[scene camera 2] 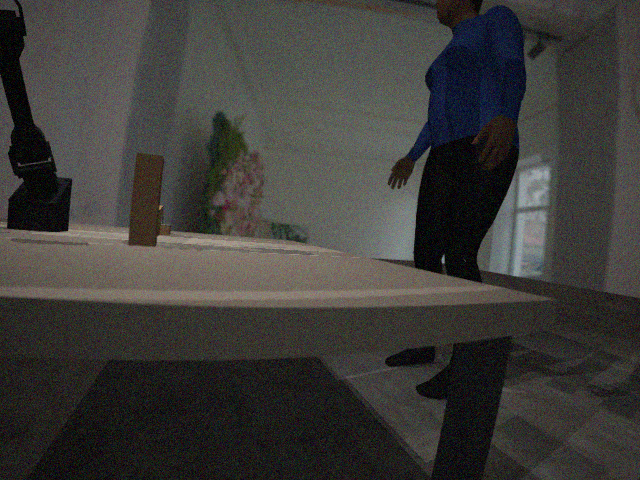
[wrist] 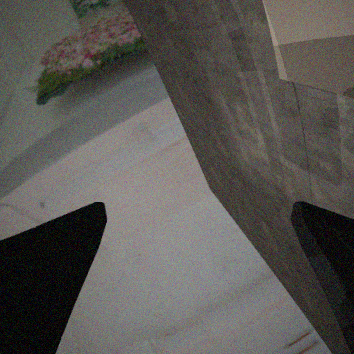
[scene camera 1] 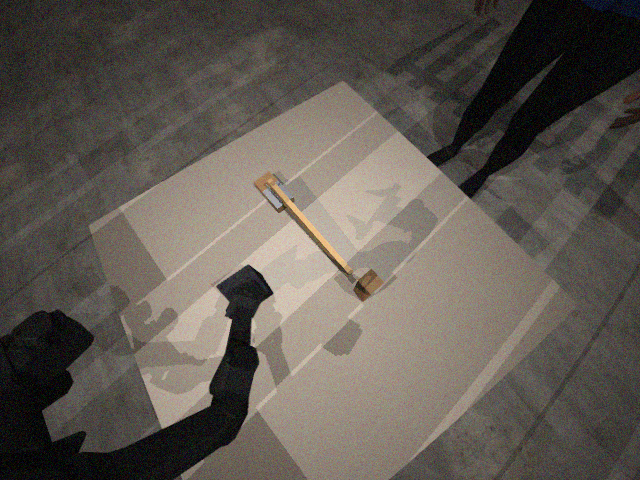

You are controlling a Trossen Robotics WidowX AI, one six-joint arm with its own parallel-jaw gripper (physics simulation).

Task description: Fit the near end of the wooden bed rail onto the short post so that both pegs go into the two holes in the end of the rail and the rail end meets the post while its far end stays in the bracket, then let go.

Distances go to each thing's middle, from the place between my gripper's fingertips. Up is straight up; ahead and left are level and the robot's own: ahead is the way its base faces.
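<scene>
The wooden bed rail (scene camera 1: 345, 268) is 47 cm ahead of my hand and 54 cm below it, and it's 1 cm to the left of my hand as well.
</scene>
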